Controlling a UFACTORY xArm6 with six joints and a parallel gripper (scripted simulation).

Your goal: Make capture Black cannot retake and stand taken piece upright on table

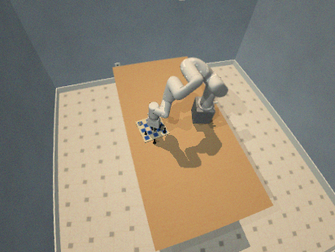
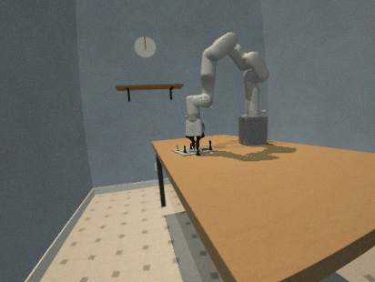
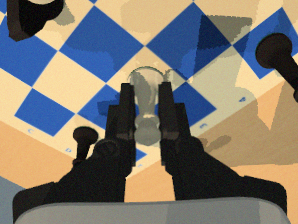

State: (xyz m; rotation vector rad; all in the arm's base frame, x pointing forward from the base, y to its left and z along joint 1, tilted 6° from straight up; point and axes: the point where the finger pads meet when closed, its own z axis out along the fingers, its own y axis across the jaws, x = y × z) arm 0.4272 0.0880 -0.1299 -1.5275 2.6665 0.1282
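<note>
Right now the white piece is 1 cm below my hand. Also, from my hand: black piece: 7 cm ahead, 2 cm to the left, 2 cm below; then chessboard: 4 cm to the right, 4 cm below, 1 cm ahead.
</note>
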